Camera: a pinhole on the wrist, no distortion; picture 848 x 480 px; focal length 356.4 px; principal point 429.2 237.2 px. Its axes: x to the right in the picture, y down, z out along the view. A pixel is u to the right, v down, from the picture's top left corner.
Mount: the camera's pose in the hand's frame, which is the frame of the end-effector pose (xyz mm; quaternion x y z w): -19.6 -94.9 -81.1 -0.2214 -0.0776 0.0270 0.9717
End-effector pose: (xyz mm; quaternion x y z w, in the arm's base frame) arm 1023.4 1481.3 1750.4 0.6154 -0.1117 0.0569 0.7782
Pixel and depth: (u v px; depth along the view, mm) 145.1 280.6 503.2
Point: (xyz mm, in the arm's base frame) 479.6 1262.7 1822.9
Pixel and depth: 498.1 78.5 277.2
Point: 1009.4 1242.1 1718.7
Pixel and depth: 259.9 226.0 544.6
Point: 610.3 1158.5 1837.3
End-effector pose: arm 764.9 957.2 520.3 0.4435 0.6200 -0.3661 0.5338
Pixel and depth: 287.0 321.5 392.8
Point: 977.4 776.0 726.2
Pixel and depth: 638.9 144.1 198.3
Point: 763.6 827.2 434.3
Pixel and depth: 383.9 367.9 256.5
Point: 893.3 880.3 599.6
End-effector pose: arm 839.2 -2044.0 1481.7 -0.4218 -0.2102 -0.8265 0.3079
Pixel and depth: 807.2 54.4 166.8
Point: 795.0 -1946.8 1652.8
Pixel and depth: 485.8 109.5 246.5
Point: 906.1 -1879.3 1561.0
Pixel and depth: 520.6 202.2 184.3
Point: 876.1 -1963.4 1531.1
